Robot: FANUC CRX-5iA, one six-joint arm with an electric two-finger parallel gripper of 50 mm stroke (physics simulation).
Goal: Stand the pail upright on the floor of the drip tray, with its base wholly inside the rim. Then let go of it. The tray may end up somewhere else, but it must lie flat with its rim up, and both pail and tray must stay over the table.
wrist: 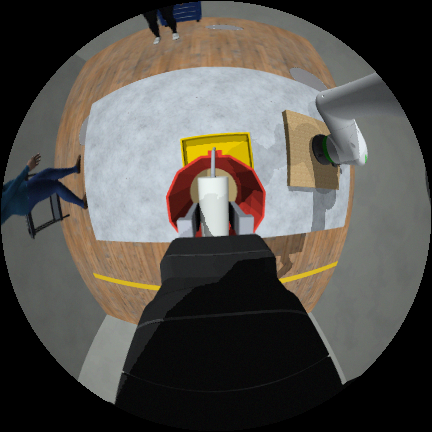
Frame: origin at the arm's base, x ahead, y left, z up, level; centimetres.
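Where they show: gripper, between the fingertips: (pixel 213 210); arm's base, origin of its link: (pixel 322 148).
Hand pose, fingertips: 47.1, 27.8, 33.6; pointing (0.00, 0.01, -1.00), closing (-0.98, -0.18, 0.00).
Each offset is from my fingertips to the top centre of the thing, as dx, dy, dz. "pt": to the spot under its first point. Level surfaces: height alone.
The red, many-sided pail {pt -7.9, -1.1, -10.1} (pixel 253 197) is seen from above with its mouth towards the camera and a tan round bottom inside. Its white handle grip {-0.2, +1.2, +2.4} (pixel 213 202) lies across the mouth on a thin metal bail. My gripper (pixel 213 210) is shut on the white grip, one finger on each side. The yellow drip tray {-1.4, -7.4, -34.1} (pixel 196 150) lies flat with its rim up, beyond and partly below the pail in view. The pail covers the tray's near part. The pail's base and its contact with the tray are hidden.
The pale grey table top {dz -37.3} (pixel 135 150) surrounds both. On the right a tan board (pixel 303 160) bears the robot's base (pixel 321 149), with the white arm rising from it. A person (pixel 45 185) stands beyond the left edge, near a dark frame (pixel 32 215). A yellow line (pixel 125 283) crosses the wooden floor.
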